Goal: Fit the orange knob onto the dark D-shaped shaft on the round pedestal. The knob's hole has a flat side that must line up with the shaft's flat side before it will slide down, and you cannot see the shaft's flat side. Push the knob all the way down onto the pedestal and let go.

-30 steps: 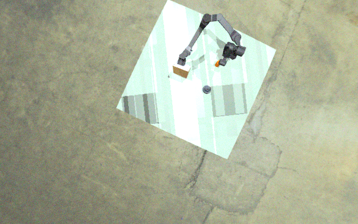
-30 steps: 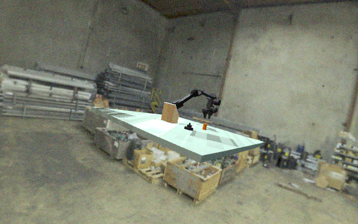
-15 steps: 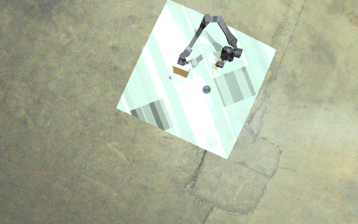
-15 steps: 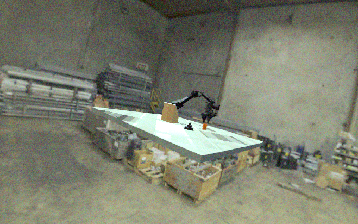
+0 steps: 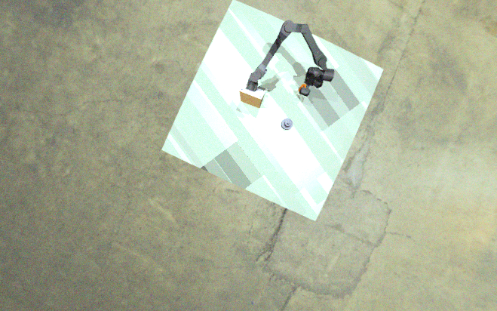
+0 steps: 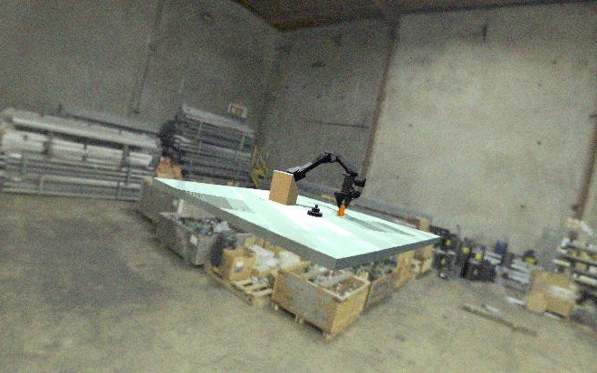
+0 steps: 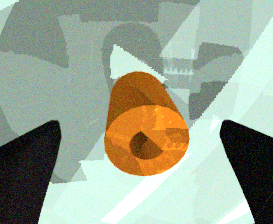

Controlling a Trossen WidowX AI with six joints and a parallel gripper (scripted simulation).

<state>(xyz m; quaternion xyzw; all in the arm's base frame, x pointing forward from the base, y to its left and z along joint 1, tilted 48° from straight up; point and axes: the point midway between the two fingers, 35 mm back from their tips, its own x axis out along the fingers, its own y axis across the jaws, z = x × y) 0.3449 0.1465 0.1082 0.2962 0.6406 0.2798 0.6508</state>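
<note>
Right now the orange knob is 2 cm below my gripper tip. The rest, counted from my gripper tip: round pedestal: 28 cm to the right, 2 cm below, 2 cm behind.
</note>
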